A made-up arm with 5 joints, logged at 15 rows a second.
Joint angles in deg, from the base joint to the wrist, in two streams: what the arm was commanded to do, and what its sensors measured. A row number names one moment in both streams.
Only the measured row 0 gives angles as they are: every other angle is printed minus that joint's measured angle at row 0.
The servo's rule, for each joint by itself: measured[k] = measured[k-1] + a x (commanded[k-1-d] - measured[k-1]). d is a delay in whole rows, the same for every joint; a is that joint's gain. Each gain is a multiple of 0.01, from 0.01 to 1. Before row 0 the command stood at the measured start. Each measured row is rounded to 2 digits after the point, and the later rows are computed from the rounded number. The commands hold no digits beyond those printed.
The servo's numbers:
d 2
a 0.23 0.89 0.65 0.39 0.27
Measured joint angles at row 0:
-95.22 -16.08 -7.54 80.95 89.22
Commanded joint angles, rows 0 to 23:
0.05 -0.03 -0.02 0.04 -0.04
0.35 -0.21 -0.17 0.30 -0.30
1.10 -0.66 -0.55 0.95 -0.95
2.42 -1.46 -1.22 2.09 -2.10
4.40 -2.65 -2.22 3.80 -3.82
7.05 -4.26 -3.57 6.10 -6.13
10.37 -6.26 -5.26 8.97 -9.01
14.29 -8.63 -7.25 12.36 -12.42
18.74 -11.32 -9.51 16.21 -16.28
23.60 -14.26 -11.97 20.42 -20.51
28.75 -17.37 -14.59 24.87 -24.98
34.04 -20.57 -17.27 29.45 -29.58
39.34 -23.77 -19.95 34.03 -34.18
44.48 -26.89 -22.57 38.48 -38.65
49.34 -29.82 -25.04 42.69 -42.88
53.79 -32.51 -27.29 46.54 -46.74
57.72 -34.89 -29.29 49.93 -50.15
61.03 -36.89 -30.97 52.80 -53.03
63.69 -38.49 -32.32 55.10 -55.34
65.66 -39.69 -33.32 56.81 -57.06
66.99 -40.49 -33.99 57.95 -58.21
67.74 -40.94 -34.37 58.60 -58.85
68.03 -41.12 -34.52 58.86 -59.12
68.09 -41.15 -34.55 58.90 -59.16
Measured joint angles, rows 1 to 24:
0.00 0.00 0.00 0.00 0.00
0.00 0.00 0.00 0.00 0.00
0.01 -0.03 -0.01 0.02 -0.01
0.09 -0.19 -0.11 0.13 -0.09
0.32 -0.61 -0.40 0.45 -0.32
0.80 -1.37 -0.93 1.09 -0.80
1.63 -2.51 -1.77 2.15 -1.62
2.88 -4.07 -2.94 3.69 -2.84
4.60 -6.02 -4.45 5.75 -4.51
6.83 -8.34 -6.27 8.33 -6.65
9.57 -10.99 -8.38 11.40 -9.25
12.80 -13.90 -10.71 14.92 -12.29
16.47 -16.99 -13.23 18.80 -15.72
20.51 -20.18 -15.86 22.95 -19.46
24.84 -23.38 -18.52 27.27 -23.43
29.36 -26.50 -21.15 31.64 -27.54
33.96 -29.45 -23.68 35.95 -31.68
38.52 -32.17 -26.03 40.08 -35.75
42.94 -34.59 -28.15 43.92 -39.64
47.10 -36.64 -29.98 47.38 -43.26
50.92 -38.29 -31.50 50.39 -46.52
54.31 -39.54 -32.68 52.89 -49.37
57.23 -40.39 -33.53 54.86 -51.76
59.65 -40.88 -34.08 56.32 -53.67

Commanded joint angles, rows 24 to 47:
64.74 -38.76 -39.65 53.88 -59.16
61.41 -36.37 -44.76 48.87 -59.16
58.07 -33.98 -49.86 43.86 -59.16
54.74 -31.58 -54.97 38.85 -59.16
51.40 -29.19 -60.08 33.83 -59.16
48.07 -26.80 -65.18 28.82 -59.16
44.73 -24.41 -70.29 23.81 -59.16
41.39 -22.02 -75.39 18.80 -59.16
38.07 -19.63 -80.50 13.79 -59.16
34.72 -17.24 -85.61 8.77 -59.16
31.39 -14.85 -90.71 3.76 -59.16
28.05 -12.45 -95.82 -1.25 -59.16
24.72 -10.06 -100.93 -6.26 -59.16
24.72 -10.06 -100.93 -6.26 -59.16
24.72 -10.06 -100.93 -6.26 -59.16
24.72 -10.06 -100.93 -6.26 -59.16
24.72 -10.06 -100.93 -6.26 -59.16
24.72 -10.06 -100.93 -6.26 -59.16
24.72 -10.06 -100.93 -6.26 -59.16
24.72 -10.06 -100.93 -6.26 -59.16
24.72 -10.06 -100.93 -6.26 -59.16
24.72 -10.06 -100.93 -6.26 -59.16
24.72 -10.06 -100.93 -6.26 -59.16
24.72 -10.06 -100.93 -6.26 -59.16
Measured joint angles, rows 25 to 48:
61.58 -41.09 -34.37 57.31 -55.14
63.08 -41.14 -34.49 57.93 -56.23
63.46 -39.02 -37.84 56.35 -57.02
62.99 -36.66 -42.34 53.43 -57.60
61.86 -34.27 -47.23 49.70 -58.02
60.22 -31.88 -52.26 45.47 -58.33
58.19 -29.49 -57.34 40.93 -58.55
55.86 -27.10 -62.44 36.21 -58.71
53.30 -24.71 -67.54 31.37 -58.83
50.56 -22.32 -72.64 26.47 -58.92
47.69 -19.93 -77.75 21.52 -58.98
44.71 -17.54 -82.86 16.55 -59.03
41.65 -15.15 -87.96 11.56 -59.07
38.52 -12.75 -93.07 6.56 -59.09
35.35 -10.36 -98.18 1.56 -59.11
32.91 -10.09 -99.97 -1.49 -59.12
31.03 -10.06 -100.59 -3.35 -59.13
29.58 -10.06 -100.81 -4.48 -59.14
28.46 -10.06 -100.89 -5.17 -59.15
27.60 -10.06 -100.92 -5.60 -59.15
26.94 -10.06 -100.93 -5.86 -59.15
26.43 -10.06 -100.93 -6.02 -59.15
26.04 -10.06 -100.93 -6.11 -59.15
25.74 -10.06 -100.93 -6.17 -59.15

